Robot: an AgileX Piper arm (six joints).
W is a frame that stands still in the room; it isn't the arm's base.
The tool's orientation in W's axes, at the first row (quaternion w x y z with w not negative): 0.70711, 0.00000, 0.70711, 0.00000
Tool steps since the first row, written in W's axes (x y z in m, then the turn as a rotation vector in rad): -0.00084, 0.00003, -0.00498, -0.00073, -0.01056, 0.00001; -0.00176, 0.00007, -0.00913, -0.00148, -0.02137, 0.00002; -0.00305, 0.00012, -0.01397, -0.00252, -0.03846, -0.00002; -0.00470, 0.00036, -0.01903, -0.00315, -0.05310, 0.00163
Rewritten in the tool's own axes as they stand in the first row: 0.00498, 0.00003, -0.00084, -0.00001, -0.01056, -0.00073; 0.00913, 0.00007, -0.00176, -0.00002, -0.02137, -0.00148; 0.01397, 0.00012, -0.00305, 0.00002, -0.03846, -0.00252; 0.01903, 0.00036, -0.00470, -0.00163, -0.05310, -0.00315
